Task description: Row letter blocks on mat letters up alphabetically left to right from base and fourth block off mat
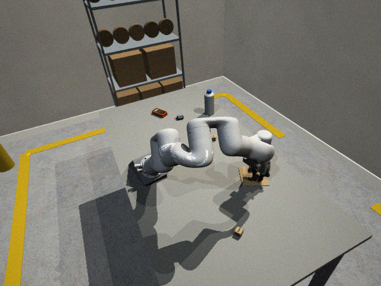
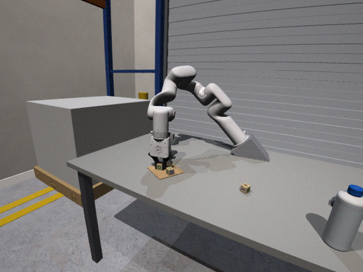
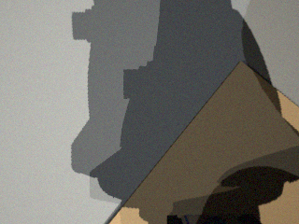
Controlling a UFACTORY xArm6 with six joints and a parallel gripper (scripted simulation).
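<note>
My gripper is now 3 cm to the right of the mat, 2 cm above it and 1 cm past it. Round my hand: orange meter: 88 cm to the left, 31 cm behind, 1 cm below; then white bottle: 73 cm to the left, 7 cm above, 4 cm ahead; then dark object: 75 cm to the left, 20 cm behind, 1 cm below.
</note>
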